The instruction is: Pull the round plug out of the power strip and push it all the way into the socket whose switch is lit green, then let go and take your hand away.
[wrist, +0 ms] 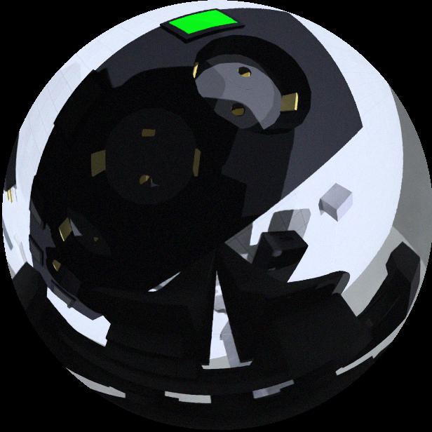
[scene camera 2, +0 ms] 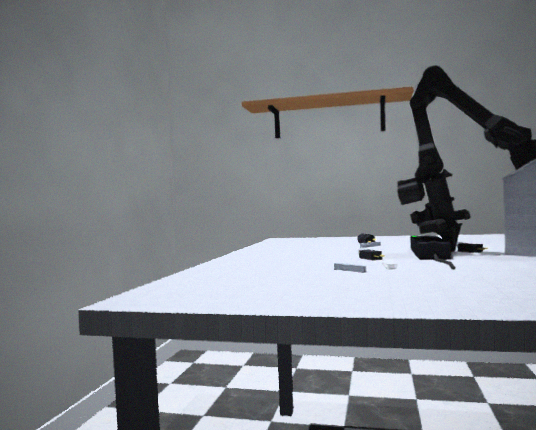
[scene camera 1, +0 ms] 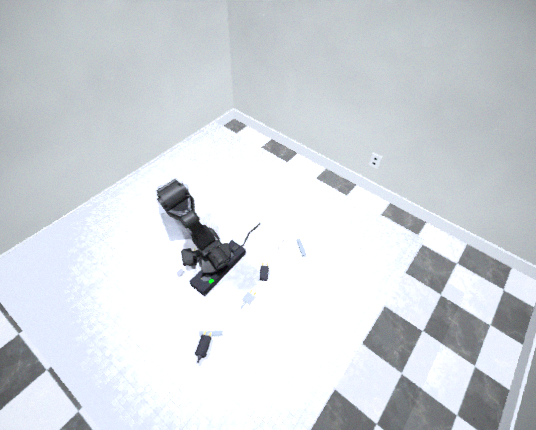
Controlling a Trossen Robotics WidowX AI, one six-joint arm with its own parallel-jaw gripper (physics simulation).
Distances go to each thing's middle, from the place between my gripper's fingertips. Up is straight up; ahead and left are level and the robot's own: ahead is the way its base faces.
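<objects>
There is the black power strip (scene camera 1: pixel 202 282), and my gripper is now 2 cm below it, 9 cm to the right of it and 7 cm short of it.
</objects>
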